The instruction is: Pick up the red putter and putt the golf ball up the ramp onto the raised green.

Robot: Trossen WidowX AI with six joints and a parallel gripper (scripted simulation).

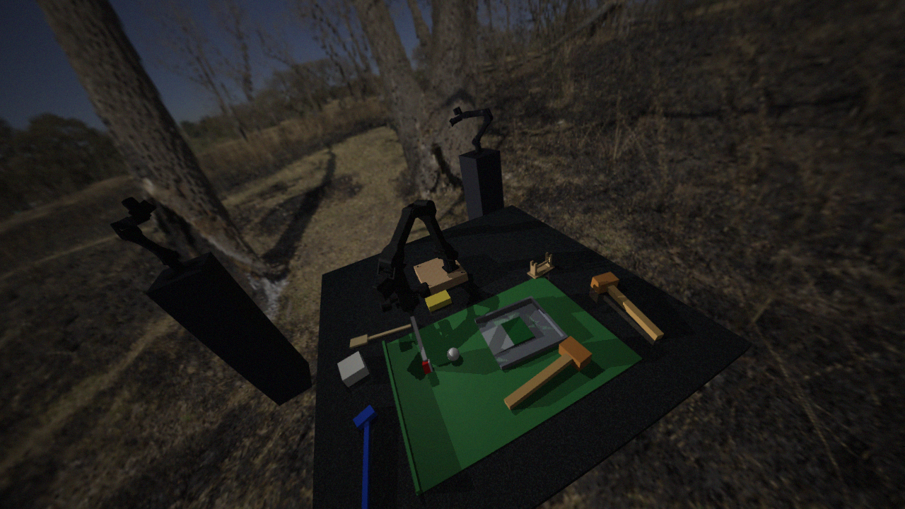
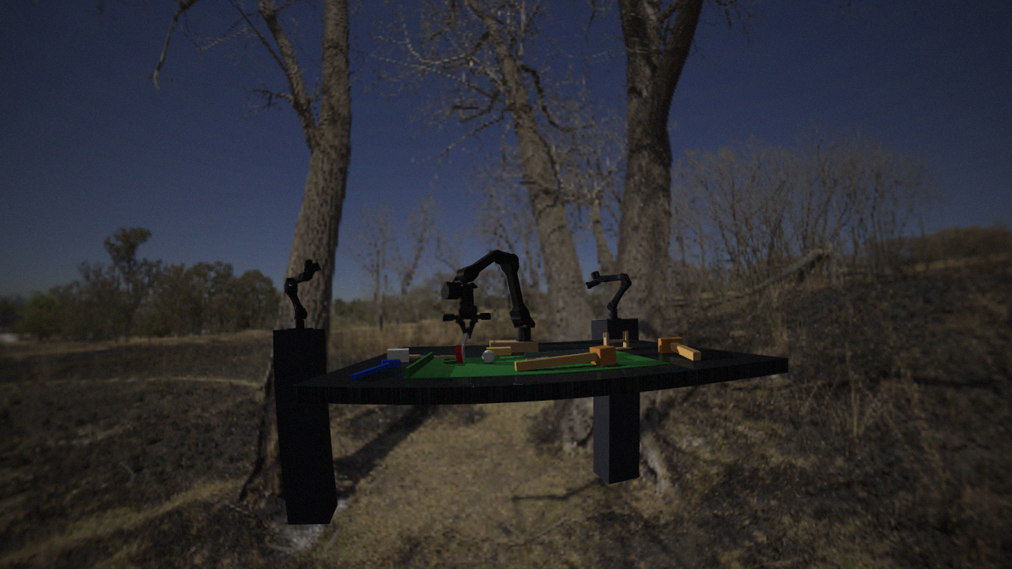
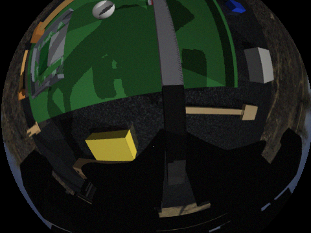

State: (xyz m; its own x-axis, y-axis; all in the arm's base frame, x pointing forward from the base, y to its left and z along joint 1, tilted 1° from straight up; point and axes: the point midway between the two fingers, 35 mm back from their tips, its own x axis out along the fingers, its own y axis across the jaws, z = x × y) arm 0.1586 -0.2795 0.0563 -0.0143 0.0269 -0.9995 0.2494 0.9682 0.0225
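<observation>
My gripper tip is now 13 cm to the right of the yellow block, 6 cm above it and 4 cm past it. Round my gripper tip: white golf ball: 23 cm ahead, 5 cm below, 4 cm to the left; then tan stick: 17 cm to the right, 7 cm below, 5 cm behind; then red putter: 12 cm ahead, 2 cm to the right, 1 cm below.
</observation>
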